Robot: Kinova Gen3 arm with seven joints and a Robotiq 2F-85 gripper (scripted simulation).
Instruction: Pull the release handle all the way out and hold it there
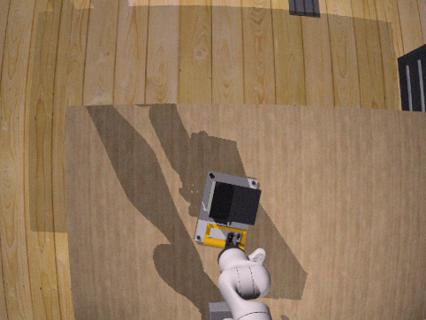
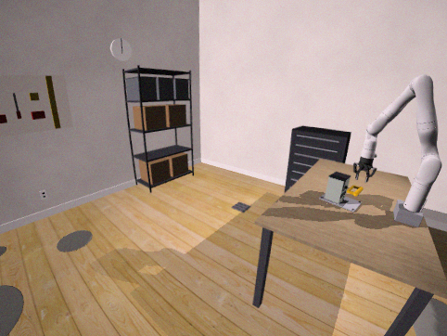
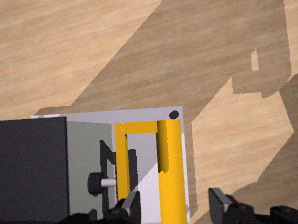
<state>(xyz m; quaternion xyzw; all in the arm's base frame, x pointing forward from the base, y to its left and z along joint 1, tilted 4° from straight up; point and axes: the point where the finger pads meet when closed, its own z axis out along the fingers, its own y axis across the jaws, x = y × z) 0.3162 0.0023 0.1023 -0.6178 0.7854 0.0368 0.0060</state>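
Right now my hand is 19 cm above the grey base plate, 9 cm short of it and 2 cm to the left of it.
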